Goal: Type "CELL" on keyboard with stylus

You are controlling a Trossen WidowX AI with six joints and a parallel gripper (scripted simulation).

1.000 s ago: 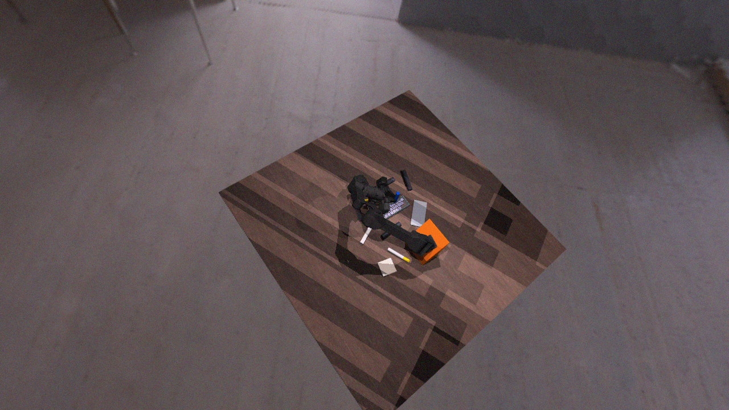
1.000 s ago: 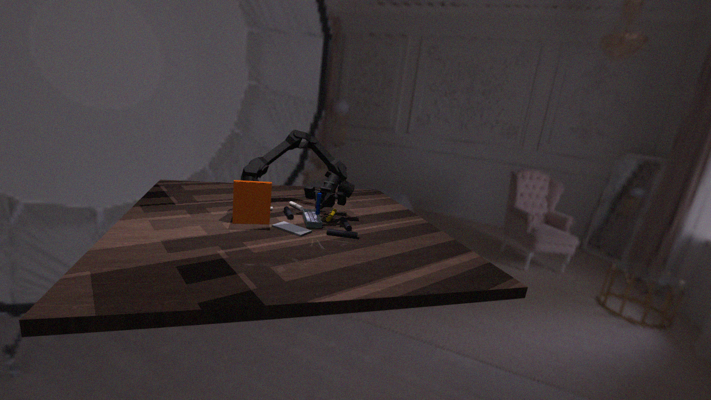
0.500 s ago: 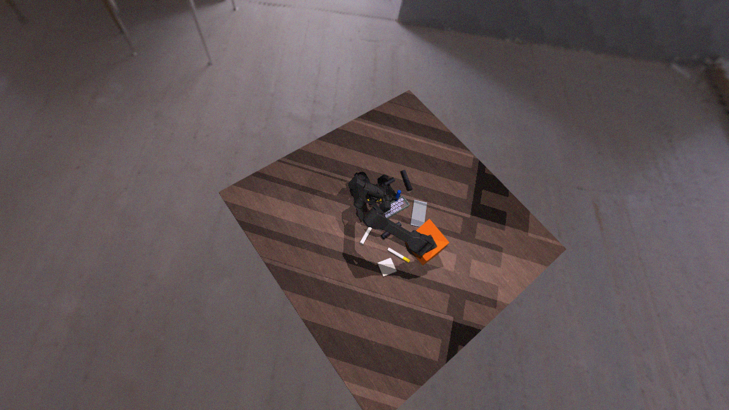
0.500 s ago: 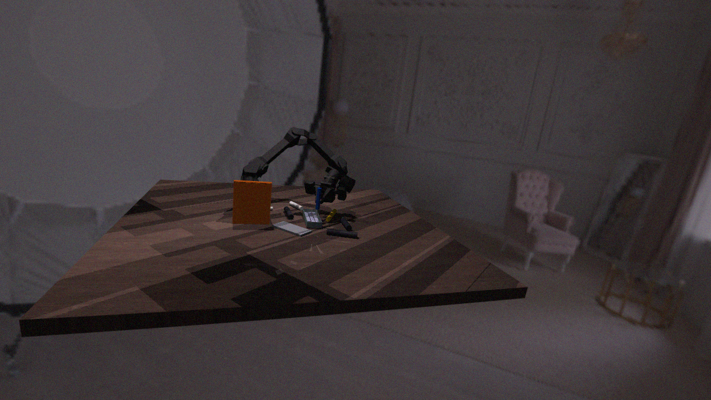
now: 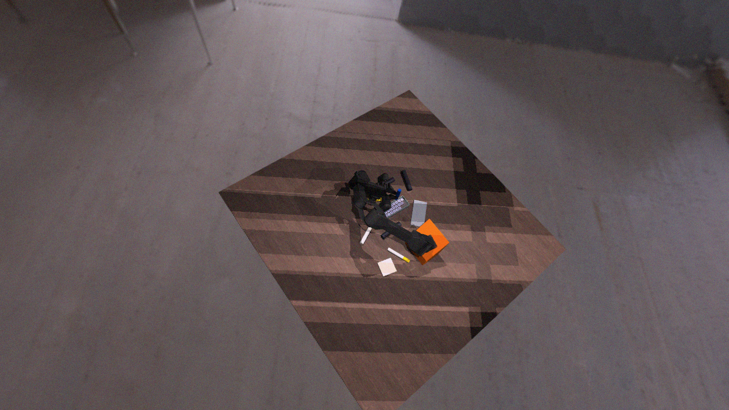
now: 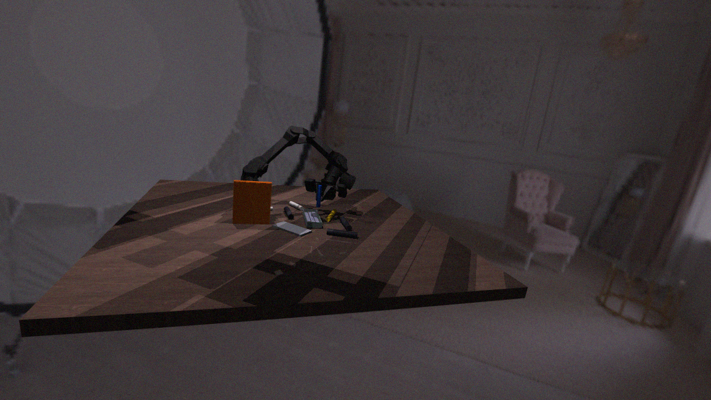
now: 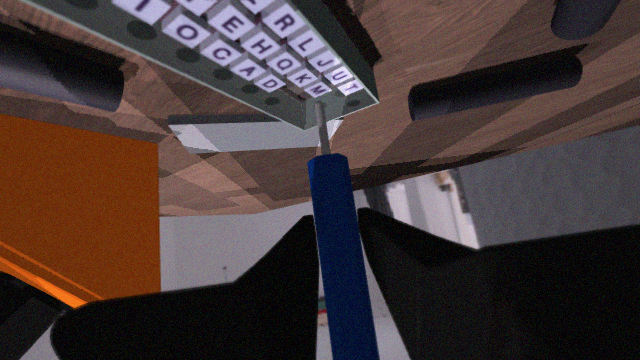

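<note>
The yellow marker lies 11 cm to the left of my gripper tip, 9 cm below it and 7 cm ahead of it. Also, from my gripper tip: white marker (22 cm to the left, 9 cm below, 9 cm behind); then grey card (10 cm below, 10 cm behind, 9 cm to the right); then white-and-yellow pen (26 cm behind, 11 cm to the left, 9 cm below).
</note>
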